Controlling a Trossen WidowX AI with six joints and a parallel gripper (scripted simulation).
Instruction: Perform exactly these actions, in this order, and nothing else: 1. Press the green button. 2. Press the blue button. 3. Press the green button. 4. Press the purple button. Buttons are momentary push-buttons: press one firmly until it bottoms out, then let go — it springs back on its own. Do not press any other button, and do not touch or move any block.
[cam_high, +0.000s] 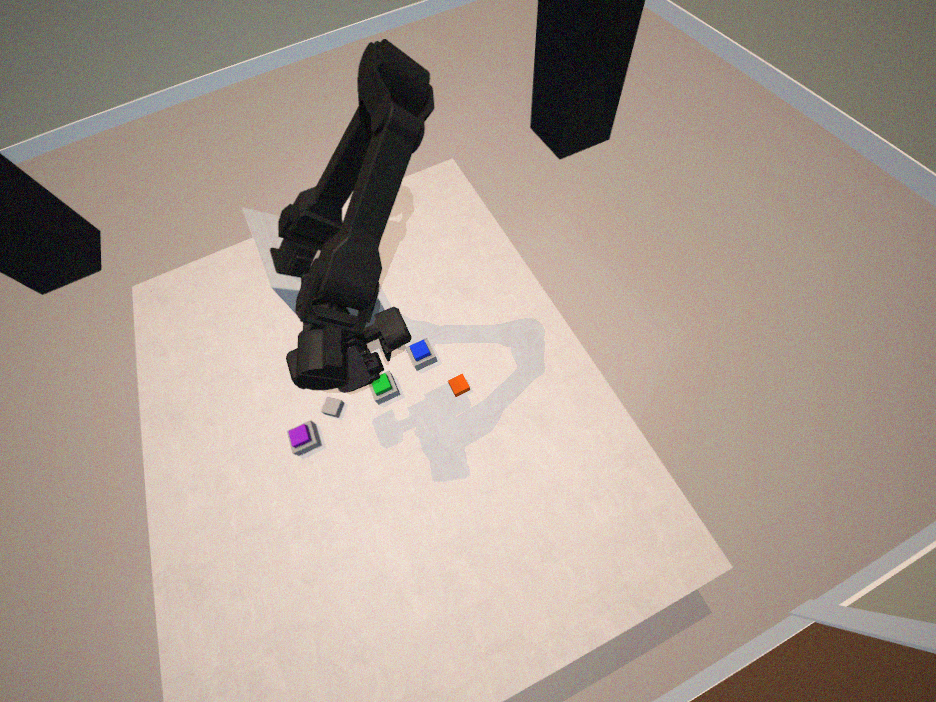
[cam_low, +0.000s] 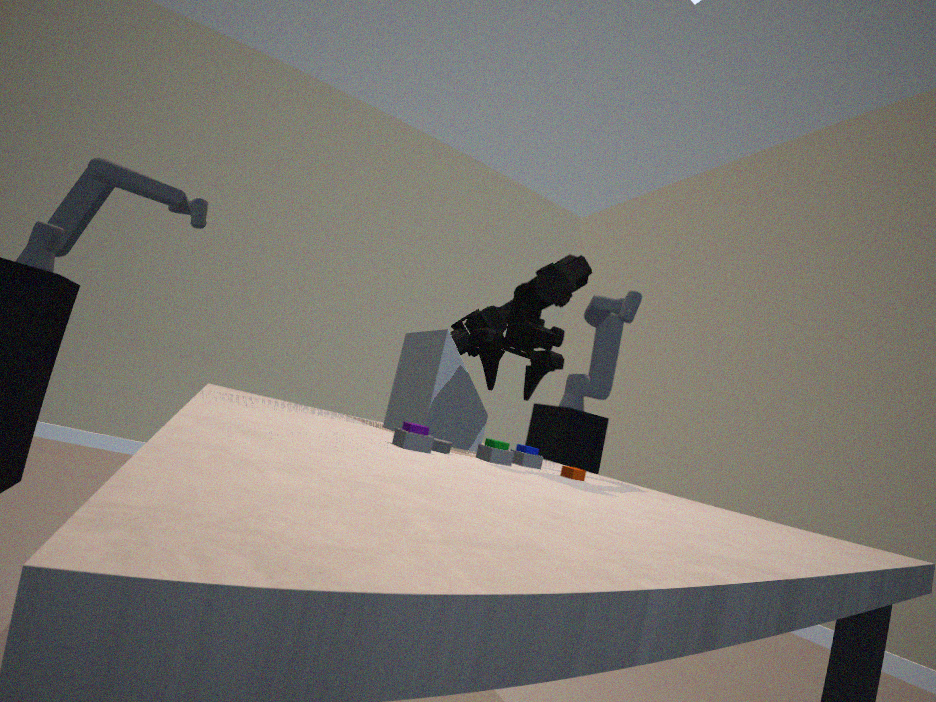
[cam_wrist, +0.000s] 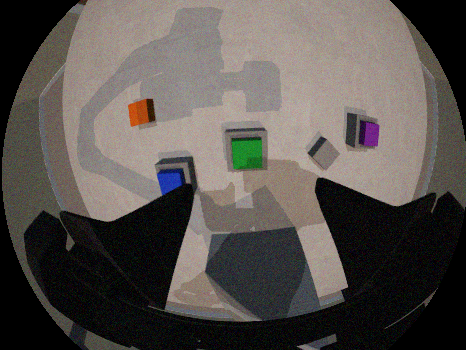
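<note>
The green button lies 90 mm below my gripper tip and 10 mm behind it. The rest, counted from my gripper tip: small grey block: 110 mm to the right, 110 mm below, 20 mm behind; blue button: 100 mm to the left, 90 mm below, 40 mm behind; orange block: 140 mm to the left, 110 mm below, 60 mm ahead.
</note>
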